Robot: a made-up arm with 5 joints. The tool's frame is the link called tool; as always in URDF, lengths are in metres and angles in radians. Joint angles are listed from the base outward. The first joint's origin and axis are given. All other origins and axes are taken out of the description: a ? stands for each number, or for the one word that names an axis. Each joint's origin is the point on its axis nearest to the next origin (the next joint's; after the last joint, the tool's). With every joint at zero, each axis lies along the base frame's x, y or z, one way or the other. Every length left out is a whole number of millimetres.
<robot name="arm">
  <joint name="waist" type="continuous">
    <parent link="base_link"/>
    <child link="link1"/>
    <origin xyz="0 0 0.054" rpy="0 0 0"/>
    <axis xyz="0 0 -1"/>
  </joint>
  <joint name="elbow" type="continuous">
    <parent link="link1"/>
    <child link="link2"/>
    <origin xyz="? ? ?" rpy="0 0 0"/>
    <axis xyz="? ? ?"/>
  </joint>
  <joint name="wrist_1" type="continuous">
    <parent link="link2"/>
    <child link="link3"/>
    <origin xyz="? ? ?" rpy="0 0 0"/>
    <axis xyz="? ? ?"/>
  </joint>
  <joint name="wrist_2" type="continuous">
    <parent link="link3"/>
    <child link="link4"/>
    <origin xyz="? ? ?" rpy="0 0 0"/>
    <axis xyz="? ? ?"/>
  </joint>
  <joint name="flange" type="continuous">
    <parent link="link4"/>
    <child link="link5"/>
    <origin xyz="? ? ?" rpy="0 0 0"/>
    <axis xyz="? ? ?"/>
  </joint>
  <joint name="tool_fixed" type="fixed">
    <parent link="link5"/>
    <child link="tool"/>
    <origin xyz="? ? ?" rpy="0 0 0"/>
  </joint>
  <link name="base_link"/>
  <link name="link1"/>
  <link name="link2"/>
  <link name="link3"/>
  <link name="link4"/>
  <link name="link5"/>
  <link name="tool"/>
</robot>
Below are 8 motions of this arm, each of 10 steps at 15 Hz.
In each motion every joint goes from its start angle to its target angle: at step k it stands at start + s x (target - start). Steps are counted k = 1, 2, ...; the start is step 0. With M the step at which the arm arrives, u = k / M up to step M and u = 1 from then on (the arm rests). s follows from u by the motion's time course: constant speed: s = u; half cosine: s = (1 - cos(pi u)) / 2; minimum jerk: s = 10 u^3 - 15 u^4 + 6 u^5.
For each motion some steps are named. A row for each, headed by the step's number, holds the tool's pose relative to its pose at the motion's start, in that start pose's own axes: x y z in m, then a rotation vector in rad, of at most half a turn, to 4 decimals.
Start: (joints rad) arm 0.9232 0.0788 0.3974 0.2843 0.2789
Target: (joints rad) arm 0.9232 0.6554 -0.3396 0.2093 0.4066
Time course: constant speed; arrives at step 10
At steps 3, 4, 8, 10:
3: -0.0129 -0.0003 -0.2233 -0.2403 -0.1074 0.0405
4: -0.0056 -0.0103 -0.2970 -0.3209 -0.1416 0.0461
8: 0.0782 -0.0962 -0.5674 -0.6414 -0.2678 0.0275
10: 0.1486 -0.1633 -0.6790 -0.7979 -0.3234 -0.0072

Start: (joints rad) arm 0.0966 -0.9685 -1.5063 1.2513 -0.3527
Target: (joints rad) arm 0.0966 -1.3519 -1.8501 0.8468 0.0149
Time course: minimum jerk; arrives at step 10
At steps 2, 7, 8, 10:
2: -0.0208 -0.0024 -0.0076 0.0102 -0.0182 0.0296
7: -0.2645 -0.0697 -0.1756 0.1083 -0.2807 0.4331
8: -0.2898 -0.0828 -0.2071 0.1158 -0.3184 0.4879
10: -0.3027 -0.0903 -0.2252 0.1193 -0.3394 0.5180

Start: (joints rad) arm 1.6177 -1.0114 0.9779 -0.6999 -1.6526
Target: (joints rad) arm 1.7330 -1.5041 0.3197 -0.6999 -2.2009
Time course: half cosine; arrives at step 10
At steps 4, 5, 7, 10:
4: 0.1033 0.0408 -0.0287 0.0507 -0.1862 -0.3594
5: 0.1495 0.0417 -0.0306 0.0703 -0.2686 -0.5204
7: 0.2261 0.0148 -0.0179 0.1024 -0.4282 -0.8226
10: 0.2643 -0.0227 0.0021 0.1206 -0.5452 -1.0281

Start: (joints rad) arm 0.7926 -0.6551 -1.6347 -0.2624 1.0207
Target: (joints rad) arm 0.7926 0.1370 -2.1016 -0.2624 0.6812
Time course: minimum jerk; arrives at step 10
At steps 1, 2, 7, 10:
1: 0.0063 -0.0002 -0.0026 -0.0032 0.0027 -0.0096
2: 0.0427 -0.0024 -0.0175 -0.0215 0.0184 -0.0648
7: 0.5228 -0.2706 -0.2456 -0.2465 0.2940 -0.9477
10: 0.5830 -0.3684 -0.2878 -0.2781 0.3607 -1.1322

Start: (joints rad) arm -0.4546 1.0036 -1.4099 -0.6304 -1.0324
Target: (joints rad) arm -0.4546 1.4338 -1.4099 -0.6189 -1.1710
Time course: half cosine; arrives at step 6
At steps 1, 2, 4, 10:
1: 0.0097 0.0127 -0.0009 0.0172 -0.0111 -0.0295
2: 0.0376 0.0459 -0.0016 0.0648 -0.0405 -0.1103
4: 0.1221 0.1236 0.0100 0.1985 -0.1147 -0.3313
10: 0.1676 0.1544 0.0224 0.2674 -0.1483 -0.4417

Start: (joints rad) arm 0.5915 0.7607 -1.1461 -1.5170 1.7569
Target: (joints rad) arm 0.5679 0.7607 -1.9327 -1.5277 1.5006
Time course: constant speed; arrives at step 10
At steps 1, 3, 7, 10:
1: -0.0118 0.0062 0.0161 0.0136 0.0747 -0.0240
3: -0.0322 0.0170 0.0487 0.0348 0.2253 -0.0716
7: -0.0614 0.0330 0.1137 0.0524 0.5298 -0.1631
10: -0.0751 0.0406 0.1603 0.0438 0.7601 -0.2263

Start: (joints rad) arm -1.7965 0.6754 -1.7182 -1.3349 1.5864
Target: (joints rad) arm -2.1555 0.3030 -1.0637 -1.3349 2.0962
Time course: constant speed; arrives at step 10
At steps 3, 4, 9, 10:
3: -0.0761 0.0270 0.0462 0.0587 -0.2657 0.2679
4: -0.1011 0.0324 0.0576 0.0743 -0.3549 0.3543
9: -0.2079 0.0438 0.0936 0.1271 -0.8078 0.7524
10: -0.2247 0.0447 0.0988 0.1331 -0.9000 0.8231

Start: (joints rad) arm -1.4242 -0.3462 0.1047 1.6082 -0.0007
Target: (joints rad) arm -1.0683 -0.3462 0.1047 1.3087 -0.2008
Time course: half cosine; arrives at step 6
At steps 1, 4, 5, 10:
1: 0.0237 -0.0065 0.0185 0.0280 0.0226 -0.0151
4: 0.2922 -0.0971 0.1614 0.2948 0.2714 -0.1931
5: 0.3703 -0.1280 0.1835 0.3601 0.3436 -0.2474
10: 0.3992 -0.1400 0.1898 0.3833 0.3705 -0.2679

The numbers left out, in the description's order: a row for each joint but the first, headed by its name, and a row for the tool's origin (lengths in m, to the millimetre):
elbow: xyz 0 0.38 0, axis 0 -1 0
wrist_1: xyz -0.329 0 -0.026, axis 1 0 0
wrist_2: xyz 0 0.347 -0.039, axis -1 0 0
flange: xyz 0 -0.04 0.07, axis 0 0 1
tool: xyz -0.069 0.37 0

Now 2 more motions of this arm.
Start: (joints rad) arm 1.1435 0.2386 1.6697 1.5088 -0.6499
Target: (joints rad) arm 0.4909 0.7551 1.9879 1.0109 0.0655
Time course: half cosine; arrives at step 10
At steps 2, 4, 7, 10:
2: -0.0518 -0.0724 0.0285 0.0979 0.0247 0.1370
4: -0.1440 -0.3044 0.0888 0.3615 0.0857 0.5025
7: -0.1044 -0.7938 0.0951 0.8811 0.1822 1.1521
10: 0.0036 -0.9973 0.0367 1.1519 0.2207 1.4305

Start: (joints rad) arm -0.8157 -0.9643 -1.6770 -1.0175 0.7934
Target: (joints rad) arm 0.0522 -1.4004 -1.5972 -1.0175 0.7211
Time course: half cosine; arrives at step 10
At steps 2, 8, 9, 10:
2: 0.0135 0.0007 0.0857 0.0973 -0.0116 -0.0178
8: -0.0116 -0.2976 0.7253 0.9138 -0.1940 -0.0977
9: -0.0279 -0.3442 0.7646 0.9837 -0.2176 -0.0985
10: -0.0341 -0.3607 0.7772 1.0077 -0.2261 -0.0985

